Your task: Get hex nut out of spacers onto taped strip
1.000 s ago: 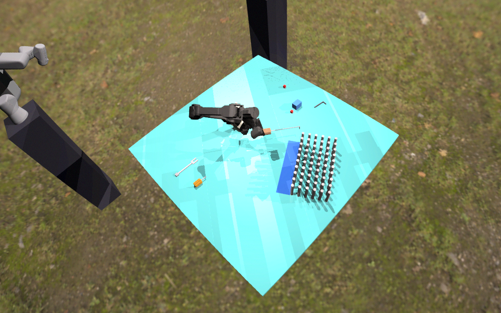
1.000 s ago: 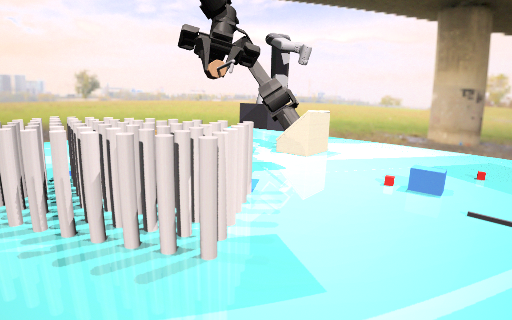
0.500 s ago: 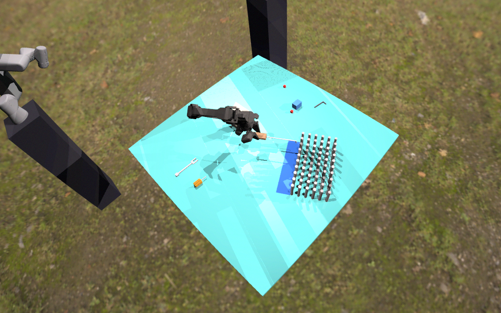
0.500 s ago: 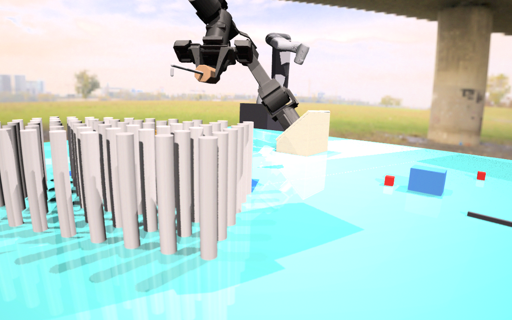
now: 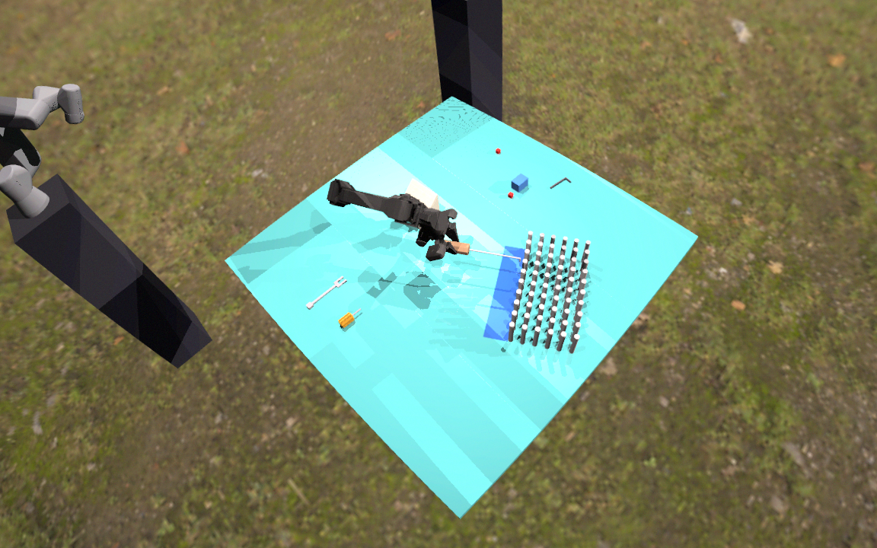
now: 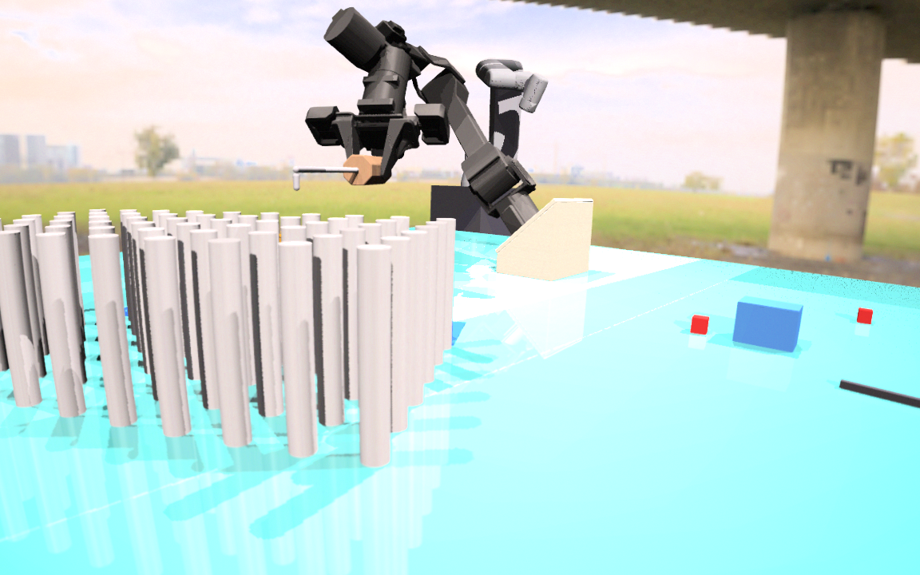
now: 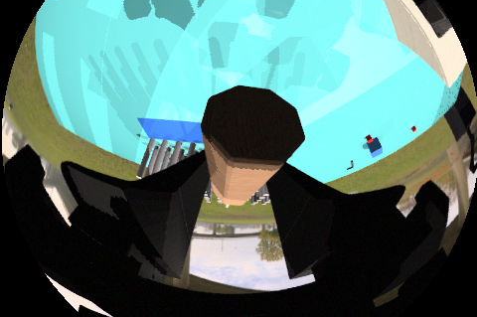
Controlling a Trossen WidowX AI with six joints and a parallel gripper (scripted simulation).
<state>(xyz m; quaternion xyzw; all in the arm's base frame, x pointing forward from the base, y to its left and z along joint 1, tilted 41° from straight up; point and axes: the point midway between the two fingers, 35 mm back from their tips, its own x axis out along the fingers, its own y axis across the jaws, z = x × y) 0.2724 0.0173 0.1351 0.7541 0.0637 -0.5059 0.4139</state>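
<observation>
The blue taped strip lies 17 cm ahead of my gripper tip, 14 cm below it and 6 cm to the left of it. The rest, counted from my gripper tip: orange-handled screwdriver 39 cm to the right, 14 cm behind, 13 cm below; wooden-handled hook tool 9 cm ahead, 5 cm to the left; tiny grey hex nut 29 cm ahead, 17 cm to the left, 14 cm below.
</observation>
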